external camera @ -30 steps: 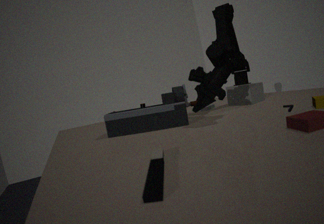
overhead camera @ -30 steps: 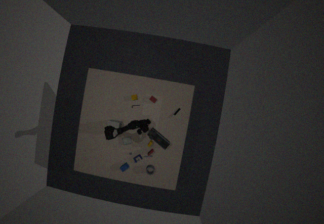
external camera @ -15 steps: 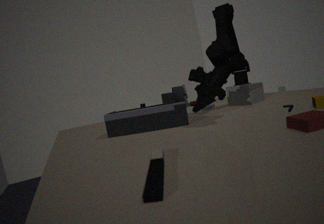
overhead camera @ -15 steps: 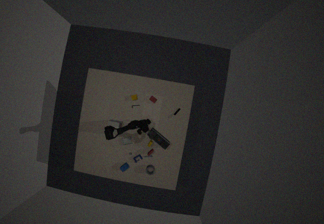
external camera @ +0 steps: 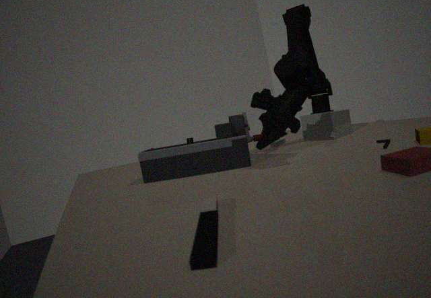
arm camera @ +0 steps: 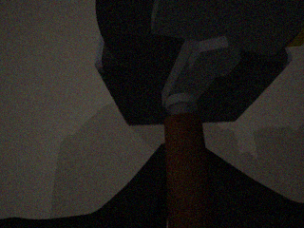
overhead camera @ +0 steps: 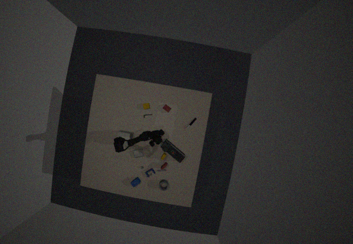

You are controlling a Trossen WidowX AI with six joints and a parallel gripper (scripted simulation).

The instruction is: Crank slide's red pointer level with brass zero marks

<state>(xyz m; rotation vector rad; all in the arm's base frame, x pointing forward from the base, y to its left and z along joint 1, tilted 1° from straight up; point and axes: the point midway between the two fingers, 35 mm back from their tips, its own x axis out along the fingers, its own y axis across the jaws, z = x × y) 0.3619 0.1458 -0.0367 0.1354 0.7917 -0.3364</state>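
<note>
Now: the brown crank handle 2 cm behind my gripper tip, 1 cm to the left of it and 3 cm above it. Round my gripper tip: red pointer: 15 cm ahead, 6 cm to the right, 5 cm above; grey plate: 19 cm behind, 23 cm to the right, 3 cm below; blue piece: 11 cm behind, 54 cm to the right, 1 cm below.
</note>
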